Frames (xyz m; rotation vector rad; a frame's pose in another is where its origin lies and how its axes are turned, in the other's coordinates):
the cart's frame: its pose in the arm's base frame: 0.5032 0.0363 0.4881 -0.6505 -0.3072 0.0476
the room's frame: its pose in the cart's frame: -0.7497 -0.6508 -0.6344 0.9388 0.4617 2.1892
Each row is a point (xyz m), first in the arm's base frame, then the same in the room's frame.
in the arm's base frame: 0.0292 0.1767 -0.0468
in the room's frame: 0.9004 -0.5613 0.4858
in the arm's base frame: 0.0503 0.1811 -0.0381
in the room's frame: 0.8900 -0.5699 0.5047
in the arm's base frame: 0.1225 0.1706 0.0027
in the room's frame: 0.8319 -0.5842 0.5631
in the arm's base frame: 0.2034 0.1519 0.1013
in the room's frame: 0.7509 -0.5606 0.6606
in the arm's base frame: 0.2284 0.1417 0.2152
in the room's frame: 0.7058 -0.4927 0.7446
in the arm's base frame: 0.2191 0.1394 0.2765
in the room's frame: 0.6972 -0.4425 0.7800
